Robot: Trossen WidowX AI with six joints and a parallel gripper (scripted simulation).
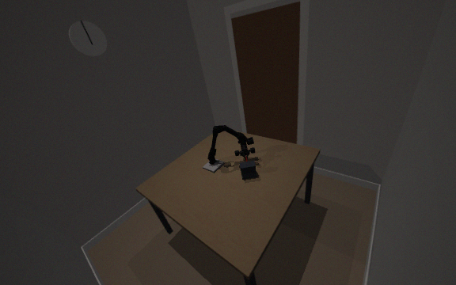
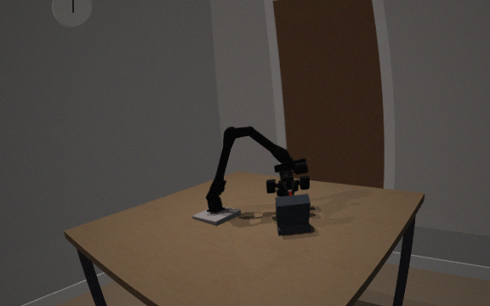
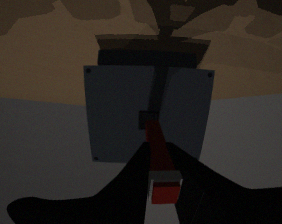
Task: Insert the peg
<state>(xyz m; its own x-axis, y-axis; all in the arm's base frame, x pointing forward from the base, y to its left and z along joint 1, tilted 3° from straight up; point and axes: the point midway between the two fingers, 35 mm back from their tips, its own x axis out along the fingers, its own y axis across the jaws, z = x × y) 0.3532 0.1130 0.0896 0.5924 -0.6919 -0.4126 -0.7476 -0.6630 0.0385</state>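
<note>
The dark sloped panel block lies 5 cm ahead of my gripper tip, 6 cm to the right of it and 3 cm below it. The rest, counted from my gripper tip: red peg: 1 cm behind, 1 cm to the left, 1 cm above.
</note>
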